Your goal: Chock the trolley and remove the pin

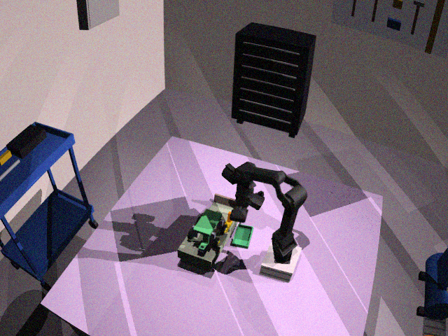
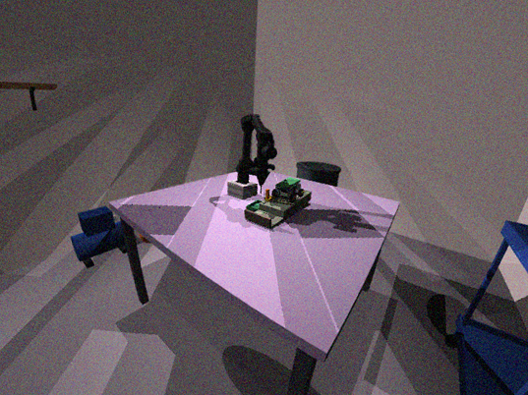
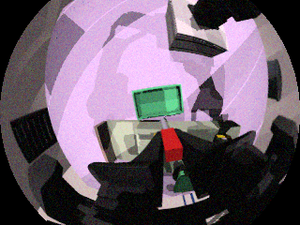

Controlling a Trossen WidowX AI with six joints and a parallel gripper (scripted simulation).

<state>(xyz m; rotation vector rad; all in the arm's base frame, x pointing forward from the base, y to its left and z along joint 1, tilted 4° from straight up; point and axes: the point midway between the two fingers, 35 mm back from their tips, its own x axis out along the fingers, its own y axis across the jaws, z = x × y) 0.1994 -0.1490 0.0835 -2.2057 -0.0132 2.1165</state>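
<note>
Now: the green tray 140 mm below my gripper tip and 20 mm behind it. Also, from my gripper tip: yellow chock (50 mm below, 50 mm ahead); green-topped trolley (120 mm ahead, 80 mm to the left, 20 mm below); red-headed stop pin (right at my gripper tip).
</note>
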